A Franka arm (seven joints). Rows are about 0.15 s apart.
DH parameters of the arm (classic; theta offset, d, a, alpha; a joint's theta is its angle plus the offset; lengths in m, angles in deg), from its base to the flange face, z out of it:
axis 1: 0 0.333 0 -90
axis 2: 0 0 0 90
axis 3: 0 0.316 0.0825 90
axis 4: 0 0 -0.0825 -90
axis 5: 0 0.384 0 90
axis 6: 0 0 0.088 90
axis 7: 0 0.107 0 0
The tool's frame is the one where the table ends.
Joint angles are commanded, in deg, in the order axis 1, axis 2, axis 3, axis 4, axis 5, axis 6, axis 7. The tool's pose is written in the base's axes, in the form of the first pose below.
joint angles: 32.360 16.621 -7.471 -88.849 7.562 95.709 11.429
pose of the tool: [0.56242 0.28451 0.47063 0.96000 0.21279 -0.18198 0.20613 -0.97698 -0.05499]
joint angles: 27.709 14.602 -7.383 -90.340 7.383 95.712 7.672
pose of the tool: [0.57572 0.23449 0.48052 0.96480 0.20102 -0.16957 0.19167 -0.97896 -0.07002]
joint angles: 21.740 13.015 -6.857 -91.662 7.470 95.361 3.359
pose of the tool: [0.58795 0.17569 0.48635 0.96890 0.18329 -0.16624 0.17027 -0.98132 -0.08952]
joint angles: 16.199 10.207 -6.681 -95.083 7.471 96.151 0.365
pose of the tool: [0.58820 0.11578 0.48929 0.97706 0.14179 -0.15888 0.12626 -0.98653 -0.10398]
